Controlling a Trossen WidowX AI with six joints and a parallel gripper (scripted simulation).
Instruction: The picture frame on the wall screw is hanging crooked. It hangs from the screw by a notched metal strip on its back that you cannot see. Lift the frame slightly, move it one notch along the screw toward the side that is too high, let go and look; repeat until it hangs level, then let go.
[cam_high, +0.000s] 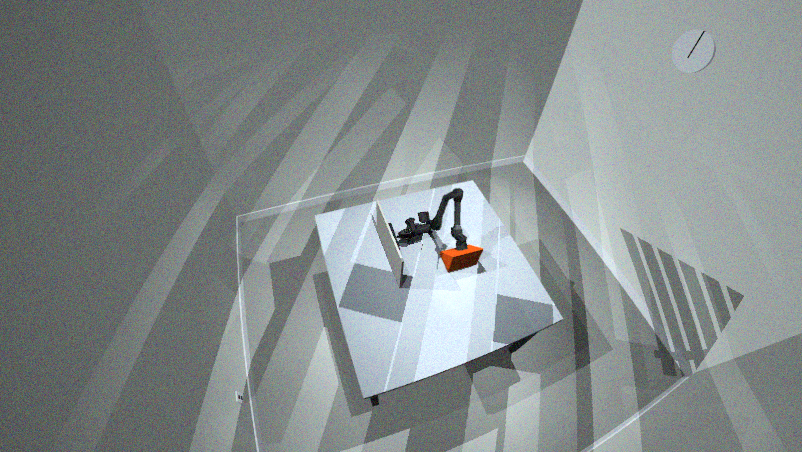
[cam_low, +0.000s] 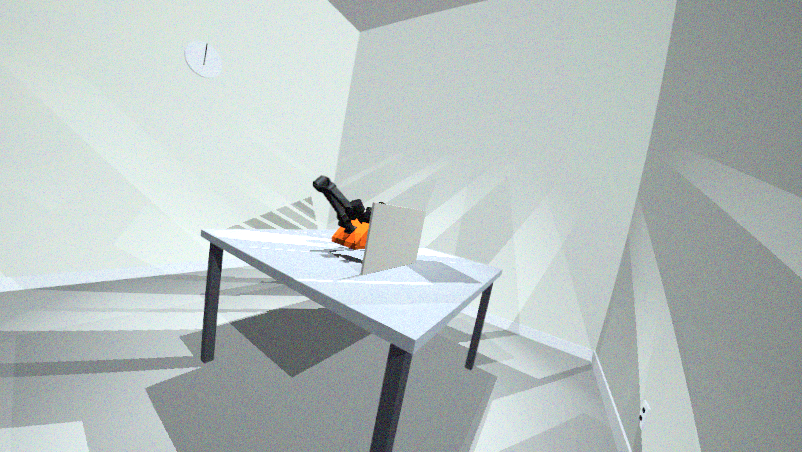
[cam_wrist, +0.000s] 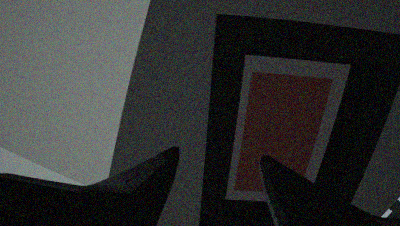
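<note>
Right now my gripper tip is 5 cm above the picture frame, 4 cm short of it and 1 cm to the left of it. From my gripper tip the other things lie so: wall panel 6 cm below, 5 cm ahead, 1 cm to the left.
</note>
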